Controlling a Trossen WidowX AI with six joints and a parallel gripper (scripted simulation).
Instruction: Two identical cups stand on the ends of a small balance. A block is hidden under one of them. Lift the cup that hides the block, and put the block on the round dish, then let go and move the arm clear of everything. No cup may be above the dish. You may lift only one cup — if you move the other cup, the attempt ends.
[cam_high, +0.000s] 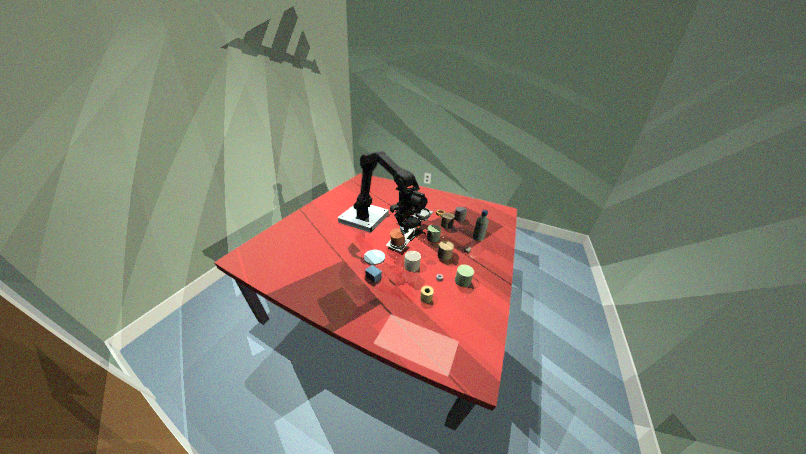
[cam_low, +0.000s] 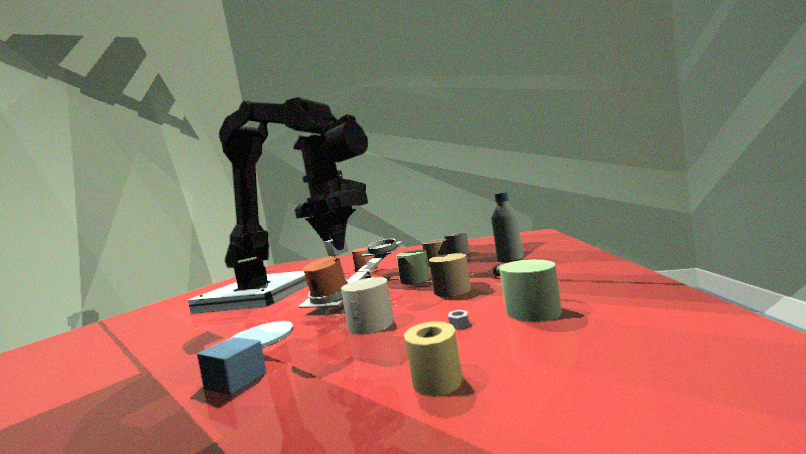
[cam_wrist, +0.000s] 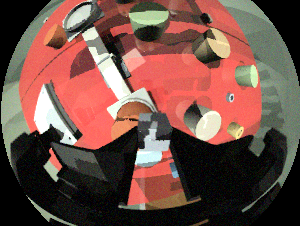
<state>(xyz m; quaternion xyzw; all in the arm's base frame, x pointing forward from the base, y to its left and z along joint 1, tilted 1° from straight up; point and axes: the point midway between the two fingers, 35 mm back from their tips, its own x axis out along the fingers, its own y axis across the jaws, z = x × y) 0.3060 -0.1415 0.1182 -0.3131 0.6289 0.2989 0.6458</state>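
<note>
Right now the round white dish is 11 cm behind my gripper tip, 11 cm to the right of it and 11 cm below it. From my gripper tip the other things lie so: cream cup: 7 cm ahead, 12 cm to the right, 8 cm below; blue cube: 5 cm behind, 23 cm to the right, 9 cm below; small balance: 13 cm to the left, 7 cm below.
</note>
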